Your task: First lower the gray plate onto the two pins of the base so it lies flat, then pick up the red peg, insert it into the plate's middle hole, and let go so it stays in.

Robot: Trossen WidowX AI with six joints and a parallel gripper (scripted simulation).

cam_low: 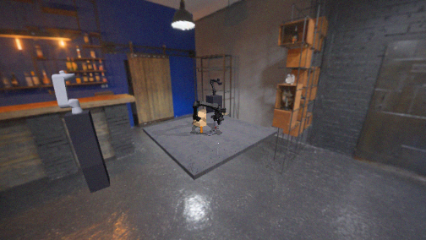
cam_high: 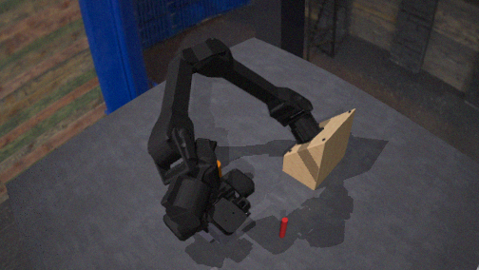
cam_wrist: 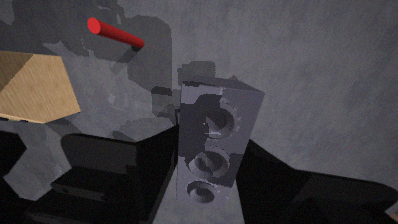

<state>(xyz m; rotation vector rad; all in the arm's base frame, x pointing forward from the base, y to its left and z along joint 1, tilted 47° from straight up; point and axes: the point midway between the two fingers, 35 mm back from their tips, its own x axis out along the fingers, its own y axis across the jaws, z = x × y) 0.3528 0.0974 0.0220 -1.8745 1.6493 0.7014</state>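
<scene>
Now: the red peg 130 mm behind my gripper tip, 80 mm to the left of it and 70 mm below it. From my gripper tip the other things lie so: orange cylinder: 120 mm behind, 160 mm to the right, 70 mm below; then plate: 30 mm above.
</scene>
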